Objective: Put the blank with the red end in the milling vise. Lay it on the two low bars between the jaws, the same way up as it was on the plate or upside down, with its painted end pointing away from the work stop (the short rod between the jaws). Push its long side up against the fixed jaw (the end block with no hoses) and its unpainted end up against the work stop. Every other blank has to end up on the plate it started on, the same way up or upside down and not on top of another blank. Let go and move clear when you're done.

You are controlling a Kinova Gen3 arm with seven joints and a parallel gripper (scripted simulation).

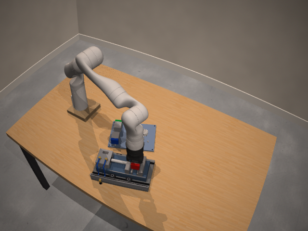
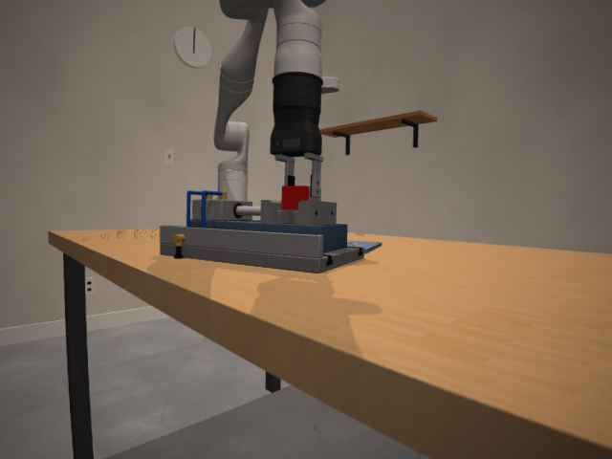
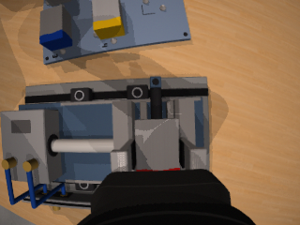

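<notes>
Now: hand 20 mm above the red-ended blank. Round my hand: fixed jaw: 40 mm below, 30 mm ahead, 10 mm to the left; moving jaw: 40 mm below, 40 mm behind, 10 mm to the right; work stop: 50 mm to the left, 30 mm below, 10 mm behind.
</notes>
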